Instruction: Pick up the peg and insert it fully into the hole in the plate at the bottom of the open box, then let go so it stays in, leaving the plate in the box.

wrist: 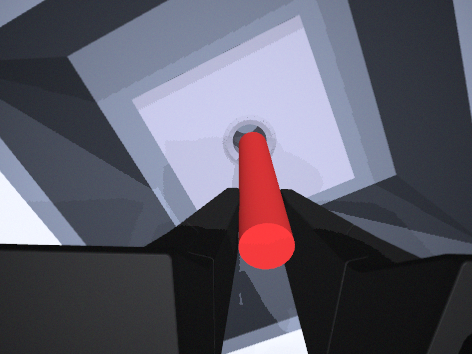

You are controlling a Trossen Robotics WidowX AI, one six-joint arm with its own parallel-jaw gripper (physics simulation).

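Places are measured from the arm's base along level axes (x back, y right, z up), in millimetres.
Where they show: gripper, fingertip midpoint: (258, 201).
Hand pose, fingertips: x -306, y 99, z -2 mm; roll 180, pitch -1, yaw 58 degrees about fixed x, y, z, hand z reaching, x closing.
After its pixels a point has its place.
A red round peg (259, 185) {z 9, x -316, y 104 mm} is held between the black fingers of my gripper (258, 201) {z -2, x -306, y 99 mm}, which is shut on it. The peg's near end faces the camera and its far end points down into the box. A pale square plate (200, 110) {z -64, x -336, y 88 mm} lies at the bottom of the open box (107, 72) {z -114, x -382, y 41 mm}. The hole (243, 135) in the plate has a ring-shaped rim and shows just behind the peg's far end, which covers its lower right part. Whether the peg's tip is above the hole or inside its mouth I cannot tell.
Dark box walls (415, 100) {z -63, x -284, y 184 mm} rise around the plate on the left and right. The box floor shows as a grey-blue band around the plate. A bright white surface (20, 215) {z -122, x -335, y -93 mm} lies outside the box at the left and also shows at the bottom between the fingers.
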